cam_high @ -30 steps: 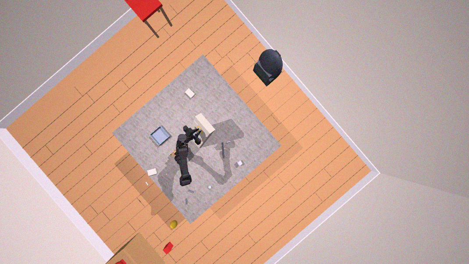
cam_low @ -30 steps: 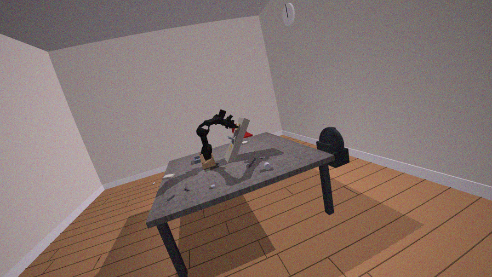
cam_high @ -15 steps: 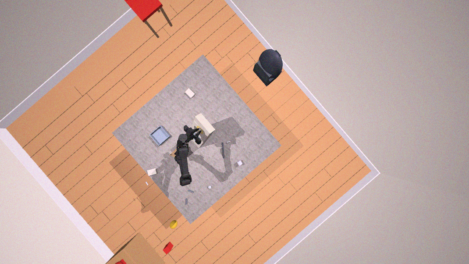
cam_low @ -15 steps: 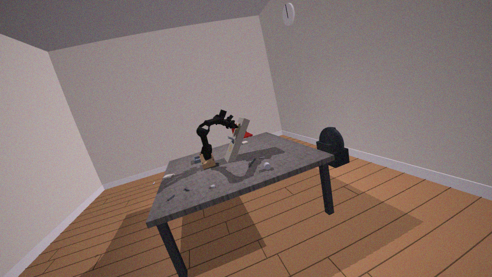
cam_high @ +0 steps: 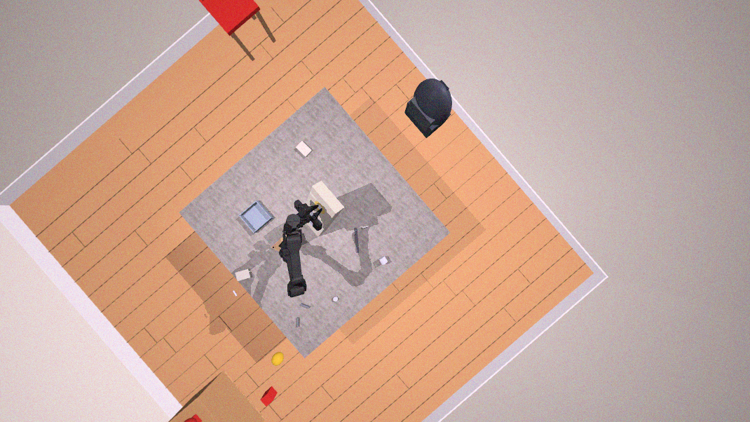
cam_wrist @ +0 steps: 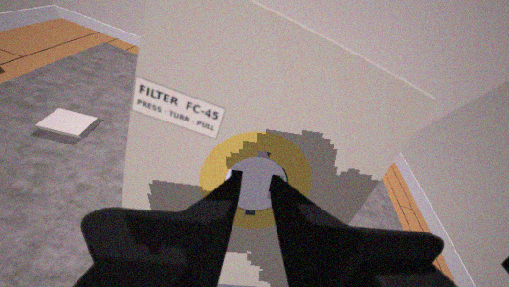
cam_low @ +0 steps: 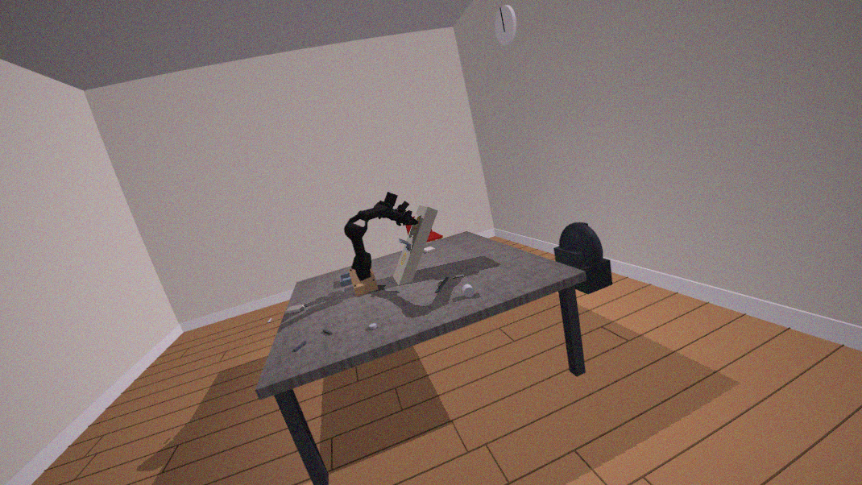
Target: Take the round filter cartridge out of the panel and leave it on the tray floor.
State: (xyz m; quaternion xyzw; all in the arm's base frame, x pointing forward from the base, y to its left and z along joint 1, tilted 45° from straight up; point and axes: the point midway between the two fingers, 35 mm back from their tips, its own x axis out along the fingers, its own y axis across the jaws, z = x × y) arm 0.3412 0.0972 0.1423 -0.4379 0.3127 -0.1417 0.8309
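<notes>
Now: the round grey filter cartridge 10 mm ahead of my gripper tip and 10 mm below it. The rest, counted from my gripper tip: grey-blue tray 390 mm behind, 320 mm to the left, 260 mm below; then small cylinder 10 mm behind, 490 mm to the right, 250 mm below.
</notes>
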